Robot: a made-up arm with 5 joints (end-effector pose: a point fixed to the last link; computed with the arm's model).
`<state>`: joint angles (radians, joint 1 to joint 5).
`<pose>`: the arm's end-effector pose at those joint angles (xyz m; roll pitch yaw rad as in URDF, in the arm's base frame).
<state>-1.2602 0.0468 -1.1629 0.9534 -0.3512</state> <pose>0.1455 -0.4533 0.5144 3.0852 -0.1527 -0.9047</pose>
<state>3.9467 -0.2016 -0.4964 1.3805 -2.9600</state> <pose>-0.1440 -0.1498 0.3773 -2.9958 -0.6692 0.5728</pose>
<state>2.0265 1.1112 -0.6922 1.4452 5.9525</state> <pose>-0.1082 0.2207 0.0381 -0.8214 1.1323 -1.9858</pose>
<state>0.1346 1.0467 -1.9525 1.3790 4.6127</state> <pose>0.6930 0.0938 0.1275 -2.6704 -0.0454 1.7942</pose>
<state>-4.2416 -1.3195 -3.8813 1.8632 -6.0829</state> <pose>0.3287 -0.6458 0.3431 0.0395 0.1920 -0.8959</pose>
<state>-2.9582 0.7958 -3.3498 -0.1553 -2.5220</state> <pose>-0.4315 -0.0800 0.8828 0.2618 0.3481 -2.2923</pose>
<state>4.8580 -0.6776 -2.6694 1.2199 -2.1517</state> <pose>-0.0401 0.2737 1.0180 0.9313 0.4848 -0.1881</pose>
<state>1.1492 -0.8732 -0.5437 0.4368 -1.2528</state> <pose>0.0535 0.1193 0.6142 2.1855 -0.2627 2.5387</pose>
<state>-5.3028 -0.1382 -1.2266 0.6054 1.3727</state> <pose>0.2435 0.3634 0.6700 -2.3920 -0.1359 -0.4459</pose>
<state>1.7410 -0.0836 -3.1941 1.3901 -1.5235</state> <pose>-0.0051 0.0298 1.0607 1.2537 -0.0449 -2.9566</pose>
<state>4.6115 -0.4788 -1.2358 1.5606 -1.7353</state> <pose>-0.0232 -0.2293 0.6672 2.9896 0.0251 0.0617</pose>
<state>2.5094 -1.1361 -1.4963 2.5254 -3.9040</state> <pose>0.1521 -0.1114 0.6573 -3.0675 0.0773 0.1331</pose>
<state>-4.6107 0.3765 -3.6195 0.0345 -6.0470</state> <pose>-0.0058 0.0565 0.9843 0.0157 0.0650 -1.2324</pose>
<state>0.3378 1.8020 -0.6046 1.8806 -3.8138</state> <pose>0.0845 0.0297 0.0086 0.0396 -0.0497 -0.3354</pose>
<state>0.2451 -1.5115 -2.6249 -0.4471 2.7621</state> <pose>-0.7931 -0.1984 0.3670 1.2342 -1.1710 -1.0139</pose>
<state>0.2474 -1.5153 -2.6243 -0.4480 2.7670</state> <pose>-0.7930 -0.2003 0.3640 1.2405 -1.1769 -1.0168</pose>
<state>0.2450 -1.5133 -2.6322 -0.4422 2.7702</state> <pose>-0.7938 -0.1985 0.3633 1.2383 -1.1800 -1.0167</pose>
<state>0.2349 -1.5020 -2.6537 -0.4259 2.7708</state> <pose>-0.7959 -0.1905 0.3664 1.2226 -1.1786 -1.0122</pose>
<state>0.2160 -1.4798 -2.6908 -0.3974 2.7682</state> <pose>-0.7990 -0.1753 0.3739 1.1915 -1.1717 -1.0028</pose>
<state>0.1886 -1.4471 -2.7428 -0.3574 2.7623</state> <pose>-0.8024 -0.1531 0.3856 1.1480 -1.1587 -0.9911</pose>
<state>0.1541 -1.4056 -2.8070 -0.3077 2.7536</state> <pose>-0.8047 -0.1250 0.4007 1.0960 -1.1400 -0.9797</pose>
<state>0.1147 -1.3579 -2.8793 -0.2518 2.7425</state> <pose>-0.8049 -0.0927 0.4183 1.0417 -1.1164 -0.9724</pose>
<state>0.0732 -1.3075 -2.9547 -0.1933 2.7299</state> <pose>-0.8024 -0.0588 0.4368 0.9899 -1.0895 -0.9706</pose>
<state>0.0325 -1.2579 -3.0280 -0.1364 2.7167</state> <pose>-0.7971 -0.0259 0.4547 0.9440 -1.0614 -0.9745</pose>
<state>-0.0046 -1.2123 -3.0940 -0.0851 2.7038</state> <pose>-0.7900 0.0036 0.4712 0.9057 -1.0342 -0.9823</pose>
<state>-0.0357 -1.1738 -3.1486 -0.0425 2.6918</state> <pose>-0.7822 0.0279 0.4852 0.8762 -1.0098 -0.9922</pose>
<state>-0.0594 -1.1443 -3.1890 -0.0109 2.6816</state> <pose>-0.7753 0.0461 0.4961 0.8554 -0.9900 -1.0019</pose>
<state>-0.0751 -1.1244 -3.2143 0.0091 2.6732</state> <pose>-0.7701 0.0579 0.5039 0.8425 -0.9750 -1.0100</pose>
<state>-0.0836 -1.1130 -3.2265 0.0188 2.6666</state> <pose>-0.7669 0.0643 0.5091 0.8363 -0.9648 -1.0158</pose>
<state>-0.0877 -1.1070 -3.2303 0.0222 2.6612</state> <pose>-0.7651 0.0673 0.5126 0.8336 -0.9575 -1.0198</pose>
